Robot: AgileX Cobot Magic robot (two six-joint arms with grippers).
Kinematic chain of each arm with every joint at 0, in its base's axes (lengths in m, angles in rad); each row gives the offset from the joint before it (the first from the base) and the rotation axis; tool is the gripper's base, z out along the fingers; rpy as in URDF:
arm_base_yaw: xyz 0 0 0.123 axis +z
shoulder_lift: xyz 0 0 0 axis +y
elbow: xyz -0.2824 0 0.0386 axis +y
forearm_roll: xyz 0.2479 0 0.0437 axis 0.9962 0 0.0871
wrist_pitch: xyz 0 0 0 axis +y
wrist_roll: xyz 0.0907 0 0.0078 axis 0.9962 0 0.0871
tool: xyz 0 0 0 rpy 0 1.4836 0
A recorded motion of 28 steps. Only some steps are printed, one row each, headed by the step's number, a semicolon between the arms.
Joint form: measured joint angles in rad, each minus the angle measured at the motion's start. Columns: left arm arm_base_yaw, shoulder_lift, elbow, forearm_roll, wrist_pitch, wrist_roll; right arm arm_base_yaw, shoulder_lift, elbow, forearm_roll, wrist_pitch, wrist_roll.
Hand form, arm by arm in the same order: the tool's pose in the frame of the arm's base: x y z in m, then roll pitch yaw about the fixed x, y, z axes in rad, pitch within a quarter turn. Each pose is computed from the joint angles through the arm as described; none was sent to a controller.
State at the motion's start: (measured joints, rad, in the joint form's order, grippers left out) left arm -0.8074 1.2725 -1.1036 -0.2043 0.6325 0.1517; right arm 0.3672 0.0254 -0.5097 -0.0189 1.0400 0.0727
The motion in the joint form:
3: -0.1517 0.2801 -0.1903 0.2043 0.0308 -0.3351; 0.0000 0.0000 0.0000 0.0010 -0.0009 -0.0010
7: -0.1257 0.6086 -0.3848 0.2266 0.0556 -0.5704; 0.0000 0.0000 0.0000 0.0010 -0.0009 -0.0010
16: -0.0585 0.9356 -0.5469 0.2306 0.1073 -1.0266; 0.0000 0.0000 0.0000 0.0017 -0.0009 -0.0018
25: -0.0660 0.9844 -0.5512 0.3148 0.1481 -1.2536; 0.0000 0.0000 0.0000 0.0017 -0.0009 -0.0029
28: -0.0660 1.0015 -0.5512 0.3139 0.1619 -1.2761; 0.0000 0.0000 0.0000 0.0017 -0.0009 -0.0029
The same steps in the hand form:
3: 0.1983 -0.2827 0.3173 -2.9779 0.7209 2.4277; -0.0005 -0.0017 0.2817 3.0334 1.1004 -2.9129
7: 0.2501 -0.3353 0.2493 -2.9046 0.5317 2.6790; -0.0005 -0.0017 0.2817 3.0334 1.1004 -2.9129
16: 0.3022 -0.3528 0.1477 -2.8749 0.2465 -3.1156; -0.0005 -0.0017 0.2817 3.0337 1.1004 -2.9119
25: 0.3025 -0.3501 0.1254 -2.9401 0.2082 -2.9598; -0.0005 -0.0017 0.2817 3.0359 1.1005 -2.9095
28: 0.3018 -0.3491 0.1171 -2.9632 0.1890 -2.9409; -0.0005 -0.0017 0.2817 3.0359 1.1005 -2.9095

